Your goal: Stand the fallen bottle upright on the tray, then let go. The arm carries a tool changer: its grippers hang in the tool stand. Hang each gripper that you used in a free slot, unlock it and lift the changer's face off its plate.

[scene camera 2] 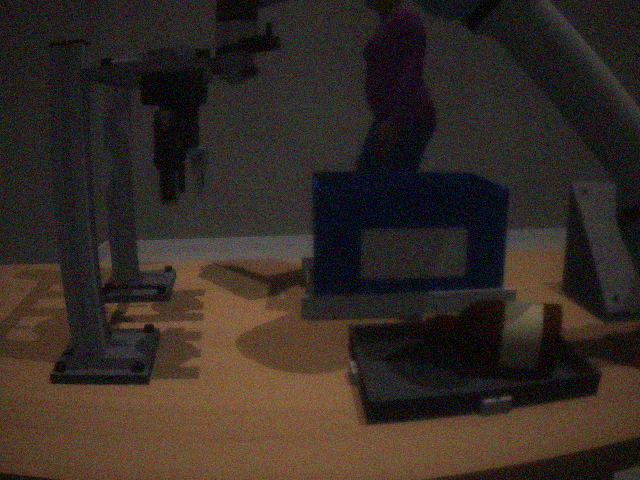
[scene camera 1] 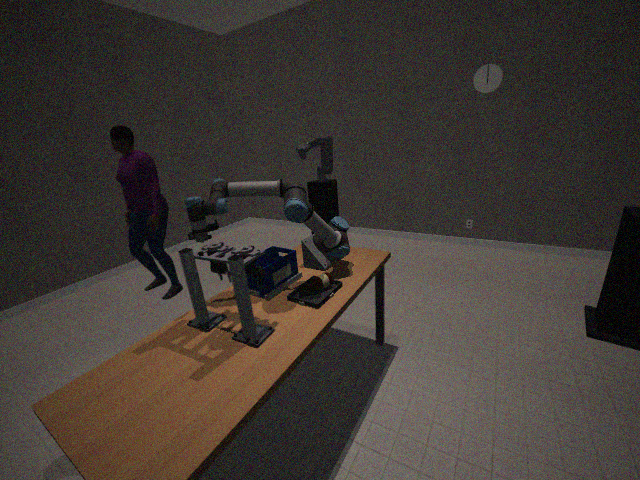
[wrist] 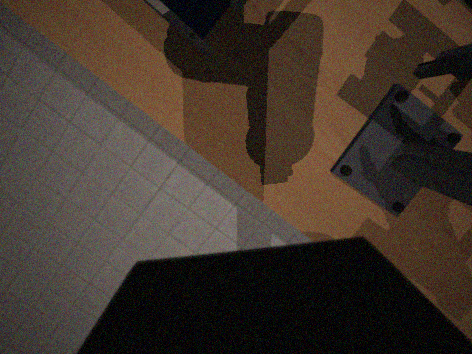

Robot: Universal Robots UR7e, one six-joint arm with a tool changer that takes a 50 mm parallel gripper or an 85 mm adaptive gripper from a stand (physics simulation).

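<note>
Scene camera 1 gives me a tool stand (scene camera 1: 253, 334). Through scene camera 2 I see the stand (scene camera 2: 95, 354) as well, and the wrist view also shows me the stand (wrist: 404, 145).
</note>
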